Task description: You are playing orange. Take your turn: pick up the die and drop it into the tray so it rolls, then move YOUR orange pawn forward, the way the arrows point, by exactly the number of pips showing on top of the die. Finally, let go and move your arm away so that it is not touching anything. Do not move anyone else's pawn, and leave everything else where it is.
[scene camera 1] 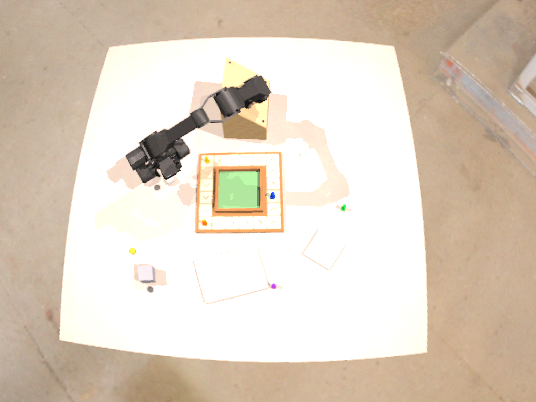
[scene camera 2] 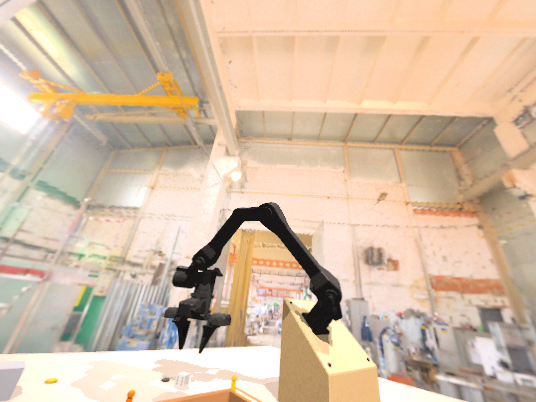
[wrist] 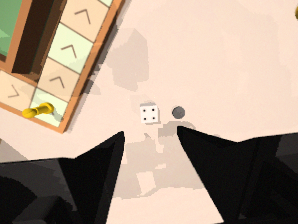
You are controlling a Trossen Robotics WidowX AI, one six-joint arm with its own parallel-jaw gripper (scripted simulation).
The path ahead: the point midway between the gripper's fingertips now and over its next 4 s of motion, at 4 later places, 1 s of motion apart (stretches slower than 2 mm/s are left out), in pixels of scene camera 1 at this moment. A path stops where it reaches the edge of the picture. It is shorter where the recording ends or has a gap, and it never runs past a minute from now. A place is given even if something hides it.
My gripper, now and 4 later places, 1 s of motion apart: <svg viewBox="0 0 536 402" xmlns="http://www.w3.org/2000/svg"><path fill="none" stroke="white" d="M166 171L168 178L170 176L173 172L199 181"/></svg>
